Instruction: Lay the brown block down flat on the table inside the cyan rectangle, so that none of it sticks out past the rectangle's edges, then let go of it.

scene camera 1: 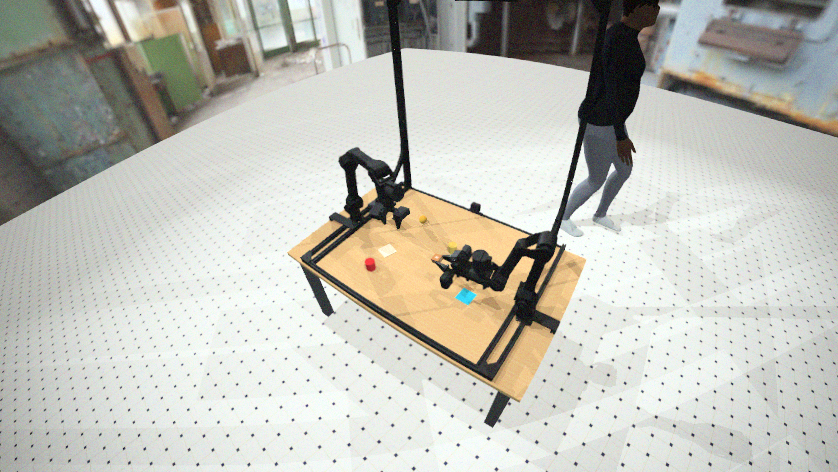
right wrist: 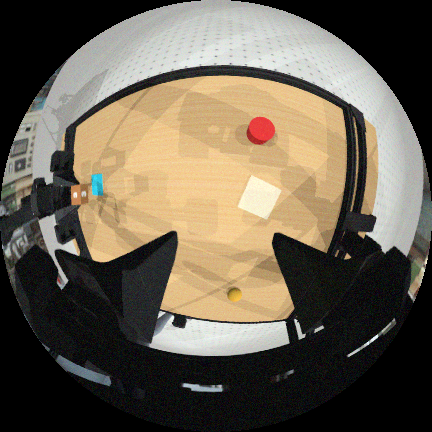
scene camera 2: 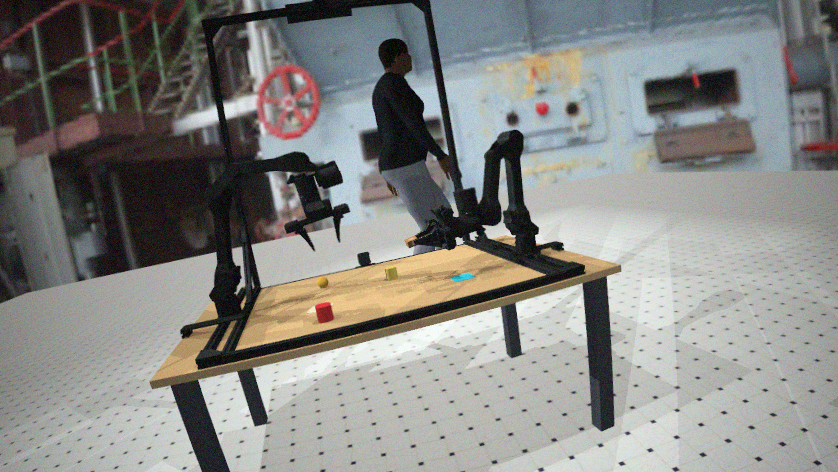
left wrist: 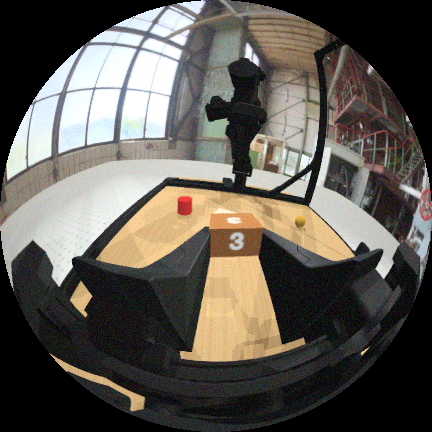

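Seen in the pictures: left gripper, between the fingertips: (scene camera 1: 437, 258) (right wrist: 77, 194) (scene camera 2: 412, 241) (left wrist: 233, 232); right gripper, between the fingertips: (scene camera 1: 391, 226) (right wrist: 226, 237) (scene camera 2: 327, 246) (left wrist: 235, 158); left arm's base, origin of its link: (scene camera 1: 524, 315) (scene camera 2: 527, 252); right arm's base, origin of its link: (scene camera 1: 356, 218) (right wrist: 347, 239) (scene camera 2: 229, 315) (left wrist: 238, 186).
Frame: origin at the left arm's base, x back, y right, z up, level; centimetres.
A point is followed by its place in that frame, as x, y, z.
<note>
The brown block (scene camera 1: 436, 257) {-36.7, 9.3, 13.0} (scene camera 2: 409, 241) {-38.0, 8.3, 12.6} (left wrist: 236, 235) {-35.1, 8.9, 12.9} (right wrist: 79, 194) {-38.0, 9.9, 12.8}, marked with white 3s, is held in the air between the fingertips of my left gripper (left wrist: 233, 232) {-36.3, 9.4, 12.2}, which points roughly level towards the picture's left in both scene views. The cyan rectangle (scene camera 1: 466, 296) {-23.5, 5.1, -1.8} (scene camera 2: 462, 277) {-23.9, 4.9, -1.8} (right wrist: 97, 184) {-24.4, 5.5, -1.8} lies on the table below and to one side of the block; it does not show in the left wrist view. My right gripper (scene camera 1: 391, 223) {-58.4, 19.6, 15.4} (scene camera 2: 325, 245) {-58.4, 19.6, 15.4} (right wrist: 226, 237) {-58.4, 19.6, 15.4} is open and empty, high above the left part of the table in the scene views.
A yellow block (scene camera 1: 452, 247) {-34.4, 27.2, 1.8} (scene camera 2: 391, 273) {-35.7, 27.1, 0.3} stands near the left gripper in scene camera 1. A red cylinder (scene camera 1: 370, 264) {-65.6, 8.4, 2.2} (scene camera 2: 324, 312) {-67.3, 7.9, 0.8}, a cream square (scene camera 1: 387, 250) {-63.5, 21.7, -1.8} (right wrist: 259, 197) {-63.7, 21.8, -1.8} and an orange-yellow ball (scene camera 1: 422, 219) {-53.1, 43.4, 1.2} (scene camera 2: 322, 282) {-54.0, 43.1, 0.4} are farther left. Black rails edge the work area.
</note>
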